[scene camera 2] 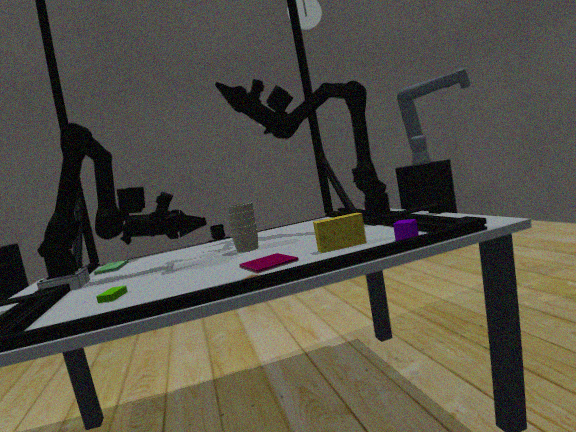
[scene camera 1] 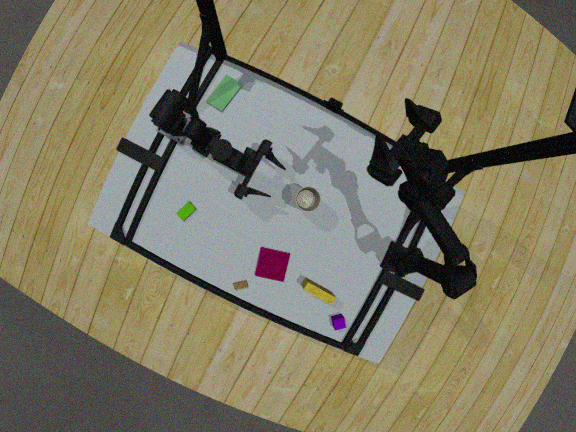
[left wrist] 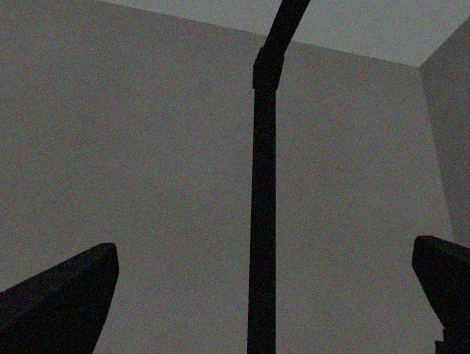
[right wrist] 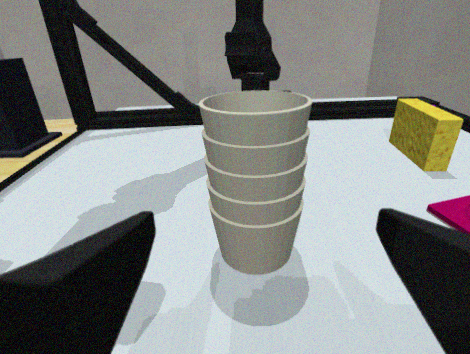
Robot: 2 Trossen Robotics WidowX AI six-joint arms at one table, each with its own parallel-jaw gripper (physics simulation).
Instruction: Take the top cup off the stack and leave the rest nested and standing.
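Places are measured from the left arm's base along level axes (x left, y back, z up), in metres.
Pixels of known places: left gripper, between the fingertips: point(scene camera 2: 217, 85) point(scene camera 1: 393, 116) point(left wrist: 265, 253); right gripper, between the fingertips: point(scene camera 2: 205, 220) point(scene camera 1: 278, 183) point(right wrist: 265, 220); left arm's base, origin of its link: point(scene camera 2: 378, 214) point(scene camera 1: 399, 259); right arm's base, origin of its link: point(scene camera 2: 63, 274) point(scene camera 1: 175, 123).
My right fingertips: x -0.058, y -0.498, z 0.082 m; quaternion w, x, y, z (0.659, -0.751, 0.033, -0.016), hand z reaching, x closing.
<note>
For each thing: its top centre in the pictures, then the offset to it from my right fingertips. "pt": a spot on its surface instead.
- top cup, centre of its top: point(right wrist: 254, 99) point(scene camera 2: 239, 204) point(scene camera 1: 308, 199) dx +0.008, dy +0.098, dz +0.026 m
- magenta square, a spot on its surface: point(scene camera 2: 269, 262) point(scene camera 1: 269, 270) pt dx +0.268, dy +0.091, dz -0.095 m
- yellow sponge block, centre of its top: point(right wrist: 427, 107) point(scene camera 2: 337, 217) point(scene camera 1: 320, 294) dx +0.264, dy +0.267, dz -0.033 m
- purple cube, centre of its top: point(scene camera 2: 404, 221) point(scene camera 1: 339, 324) dx +0.346, dy +0.389, dz -0.063 m
- small brown piece, centre of its top: point(scene camera 1: 240, 285) dx +0.357, dy +0.025, dz -0.095 m
- bright green block, centre of its top: point(scene camera 2: 111, 290) point(scene camera 1: 185, 211) dx +0.202, dy -0.242, dz -0.088 m
- pale green sheet, centre of its top: point(scene camera 2: 111, 265) point(scene camera 1: 224, 92) dx -0.217, dy -0.298, dz -0.093 m
Several beige cups stand upright, nested in one stack point(scene camera 1: 307, 199) point(scene camera 2: 245, 235) point(right wrist: 256, 245), near the middle of the table. The top cup point(right wrist: 256, 131) sits in the others with its rim up. My right gripper point(scene camera 1: 277, 182) point(scene camera 2: 198, 221) point(right wrist: 265, 220) is open and empty, roughly level, to the left of the stack in both scene views and apart from it. Its fingers frame the stack in the right wrist view. My left gripper point(scene camera 1: 393, 119) point(scene camera 2: 218, 85) point(left wrist: 265, 253) is open and empty, raised high above the table and tilted upward. The stack does not show in the left wrist view.
A magenta square point(scene camera 1: 272, 264) point(scene camera 2: 269, 262), a yellow sponge block point(scene camera 1: 318, 291) point(scene camera 2: 340, 232) point(right wrist: 425, 135) and a purple cube point(scene camera 1: 338, 321) point(scene camera 2: 406, 230) lie toward the front. A small brown piece point(scene camera 1: 240, 285), a bright green block point(scene camera 1: 186, 211) point(scene camera 2: 112, 294) and a pale green sheet point(scene camera 1: 224, 93) lie farther left.
</note>
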